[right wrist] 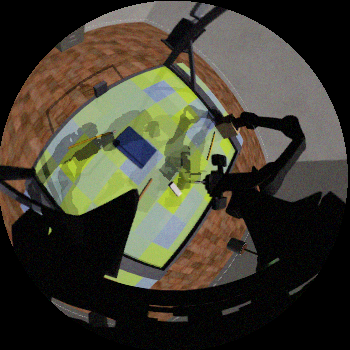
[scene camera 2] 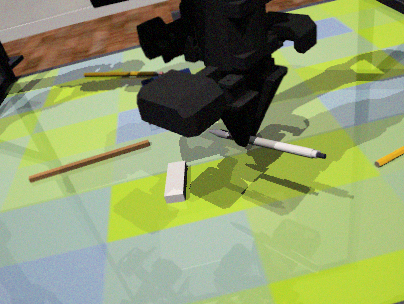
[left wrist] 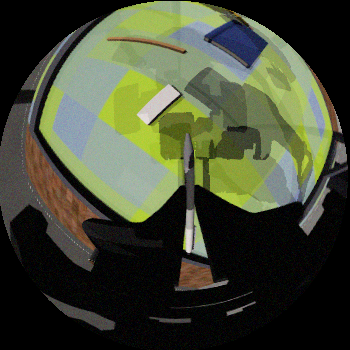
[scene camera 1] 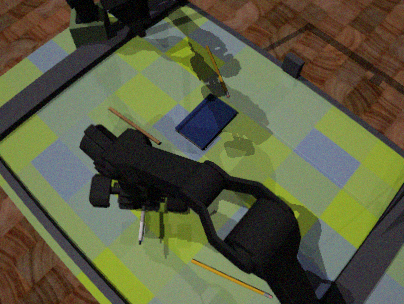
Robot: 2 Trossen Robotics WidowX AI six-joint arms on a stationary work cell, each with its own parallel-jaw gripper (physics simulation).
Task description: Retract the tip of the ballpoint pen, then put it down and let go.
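Frame: origin at the left arm's base, x left, y up, z ahead, level; metres.
Where they show: left gripper, fingertip midpoint: (right wrist: 202, 181) (scene camera 2: 245, 142) (left wrist: 188, 189) (scene camera 1: 144, 206); right gripper, fingertip midpoint: (right wrist: 186, 191) (scene camera 1: 146, 30); left arm's base, link origin: (right wrist: 235, 123); right arm's base, link origin: (scene camera 1: 87, 14).
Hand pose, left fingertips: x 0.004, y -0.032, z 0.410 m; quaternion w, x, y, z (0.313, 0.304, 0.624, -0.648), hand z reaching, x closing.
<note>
Each offset is from my left fingertips to the top centre of the thing. "*": to the spot under its first point.
The ballpoint pen @[dz -0.013, dx +0.014, dy +0.015 m] (scene camera 1: 142, 225) (scene camera 2: 290, 147) (left wrist: 189, 200) has a grey pointed front, a white barrel and a dark end. My left gripper (scene camera 2: 245, 141) (left wrist: 188, 189) is shut on it near the grey front part and holds it roughly level above the checkered table top; its shadow lies apart from it in scene camera 2. The grey point faces away from the dark end, and whether the writing tip is out is too small to tell. My right gripper (right wrist: 186, 191) is open and empty, high above the table and apart from the pen.
A white block @[dz +0.081, dx -0.051, dy -0.060 m] (scene camera 2: 175, 181) (left wrist: 158, 105) (right wrist: 175, 189) lies near the left gripper. A brown stick @[dz +0.196, dx -0.149, dy -0.066 m] (scene camera 1: 135, 126) (scene camera 2: 90, 161) (left wrist: 147, 43) and a blue notebook @[dz +0.061, dx -0.278, dy -0.060 m] (scene camera 1: 207, 121) (left wrist: 237, 42) (right wrist: 136, 146) lie farther off. Yellow pencils lie at the upper middle (scene camera 1: 217, 71) and bottom @[* dz -0.233, dx -0.015, dy -0.065 m] (scene camera 1: 232, 278) in scene camera 1.
</note>
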